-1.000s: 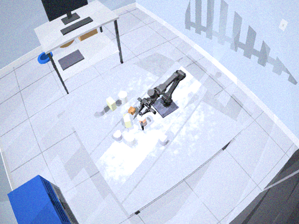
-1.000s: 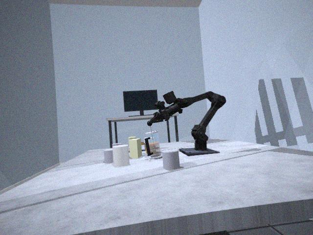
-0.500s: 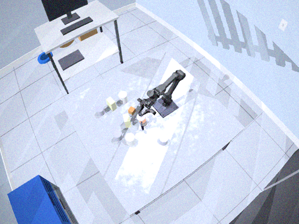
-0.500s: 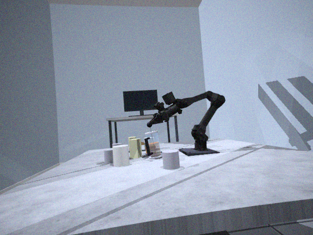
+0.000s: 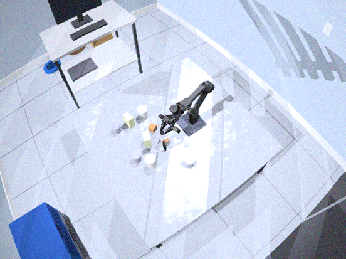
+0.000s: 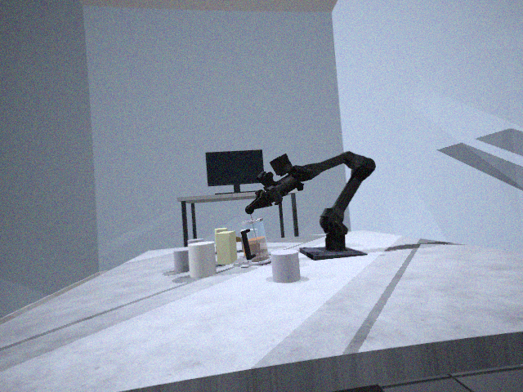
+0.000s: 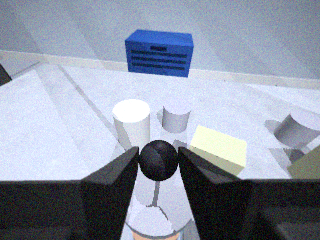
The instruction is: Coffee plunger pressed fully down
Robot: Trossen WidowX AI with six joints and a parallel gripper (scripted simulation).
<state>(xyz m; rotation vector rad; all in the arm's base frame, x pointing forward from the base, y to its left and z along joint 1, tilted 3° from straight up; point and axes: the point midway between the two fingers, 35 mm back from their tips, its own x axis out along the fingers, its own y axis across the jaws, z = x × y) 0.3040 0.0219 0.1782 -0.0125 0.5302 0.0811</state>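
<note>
Now: gripper tip 100 mm above the coffee press, 10 mm to the right of it and 10 mm past it. From my gripper tip the other things lie so: orange cube 170 mm to the right, 160 mm below, 30 mm behind.
</note>
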